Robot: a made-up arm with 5 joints.
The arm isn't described. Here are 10 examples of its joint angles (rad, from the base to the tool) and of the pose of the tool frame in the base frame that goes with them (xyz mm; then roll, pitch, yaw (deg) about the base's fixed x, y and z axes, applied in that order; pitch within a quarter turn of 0, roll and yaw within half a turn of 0).
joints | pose
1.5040 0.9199 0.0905 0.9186 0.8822 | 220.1 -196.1 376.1 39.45 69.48 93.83
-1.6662 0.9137 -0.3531 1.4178 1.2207 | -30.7 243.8 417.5 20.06 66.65 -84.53
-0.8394 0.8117 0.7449 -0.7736 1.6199 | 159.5 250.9 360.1 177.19 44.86 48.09
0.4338 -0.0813 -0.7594 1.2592 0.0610 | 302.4 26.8 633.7 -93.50 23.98 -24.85
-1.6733 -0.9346 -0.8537 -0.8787 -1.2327 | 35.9 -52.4 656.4 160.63 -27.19 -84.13
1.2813 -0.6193 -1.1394 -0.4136 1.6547 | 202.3 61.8 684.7 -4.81 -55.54 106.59
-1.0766 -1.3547 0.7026 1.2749 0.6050 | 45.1 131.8 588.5 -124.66 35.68 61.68
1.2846 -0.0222 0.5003 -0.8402 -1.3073 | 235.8 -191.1 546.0 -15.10 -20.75 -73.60
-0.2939 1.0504 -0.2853 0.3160 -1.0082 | 335.4 167.6 385.7 -32.23 61.94 16.84
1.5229 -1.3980 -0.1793 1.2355 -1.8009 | 170.1 31.4 614.2 13.18 -19.58 -87.26
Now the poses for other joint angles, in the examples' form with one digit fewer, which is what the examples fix.
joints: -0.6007 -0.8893 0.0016 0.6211 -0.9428
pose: 135 134 656 -36.0 -15.3 34.4
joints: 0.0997 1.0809 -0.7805 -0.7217 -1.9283
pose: 407 61 461 20.5 -24.1 -5.7
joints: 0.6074 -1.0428 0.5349 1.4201 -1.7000
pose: 211 29 579 7.4 52.3 -34.8
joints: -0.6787 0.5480 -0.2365 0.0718 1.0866
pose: 251 280 496 -152.3 22.0 38.9
